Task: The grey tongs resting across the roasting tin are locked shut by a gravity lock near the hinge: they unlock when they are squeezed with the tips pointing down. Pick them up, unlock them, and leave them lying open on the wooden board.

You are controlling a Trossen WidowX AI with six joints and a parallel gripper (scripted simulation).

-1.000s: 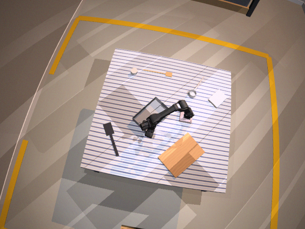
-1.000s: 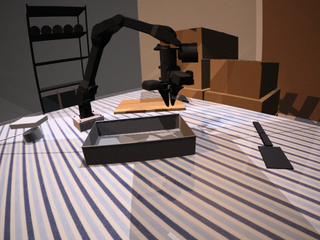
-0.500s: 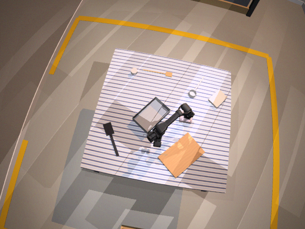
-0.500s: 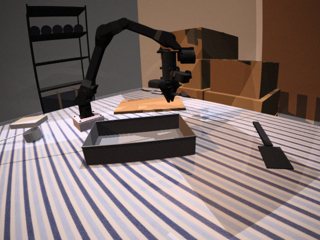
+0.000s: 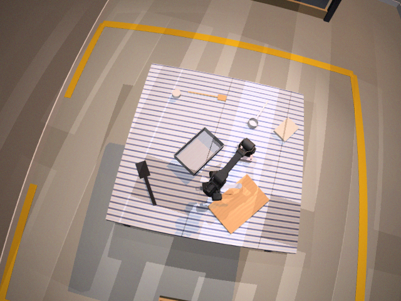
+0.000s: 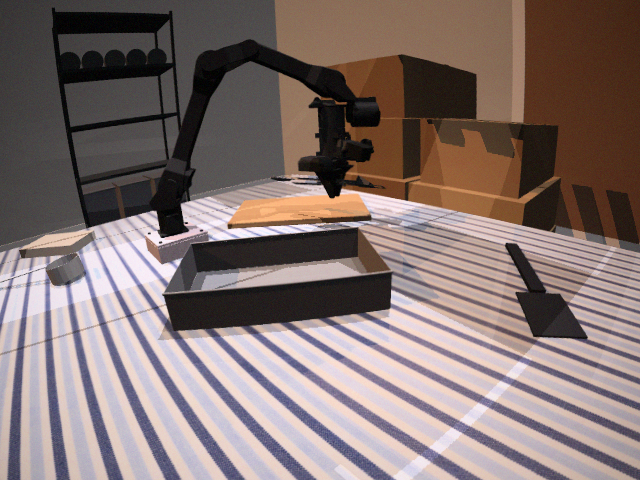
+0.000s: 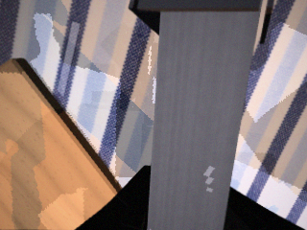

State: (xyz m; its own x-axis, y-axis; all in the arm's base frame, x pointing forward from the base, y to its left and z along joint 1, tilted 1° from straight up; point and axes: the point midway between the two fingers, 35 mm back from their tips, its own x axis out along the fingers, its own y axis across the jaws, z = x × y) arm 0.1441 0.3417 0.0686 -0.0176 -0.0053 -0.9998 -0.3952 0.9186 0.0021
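The wooden board is 19 cm behind my gripper tip, 7 cm below it and 2 cm to the left of it. From my gripper tip the other things lie so: pale flat block 64 cm to the right, 40 cm behind, 6 cm below; then black spatula 45 cm ahead, 7 cm to the left, 7 cm below; then roasting tin 24 cm to the right, 17 cm ahead, 5 cm below.
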